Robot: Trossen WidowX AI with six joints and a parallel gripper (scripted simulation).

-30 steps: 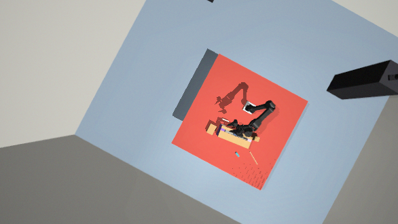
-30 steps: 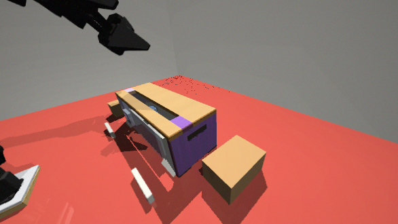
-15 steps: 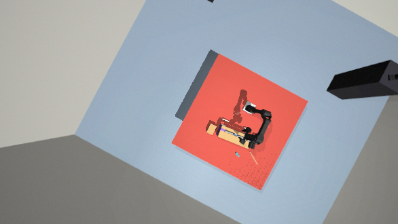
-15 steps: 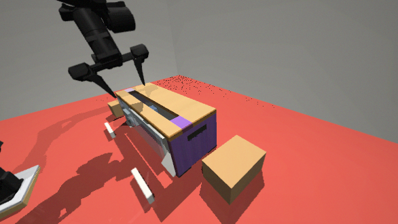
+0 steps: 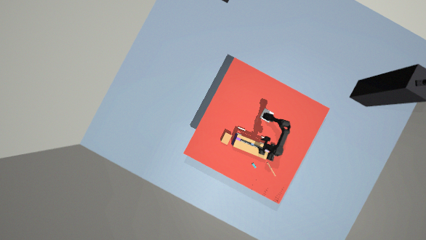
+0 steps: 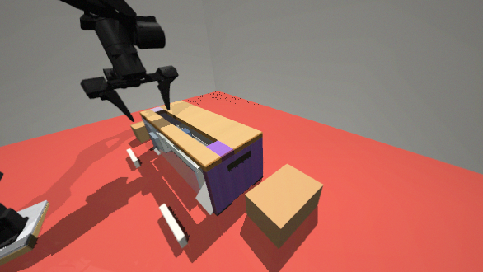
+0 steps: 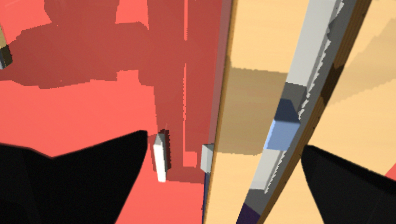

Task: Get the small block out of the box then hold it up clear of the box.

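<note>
Right now my gripper tip is 90 mm above the box, 40 mm to the left of it and 40 mm short of it. Round my gripper tip: thin tan stick: 350 mm to the left, 200 mm ahead, 150 mm below; tan block: 240 mm to the left, 130 mm below, 30 mm behind.
</note>
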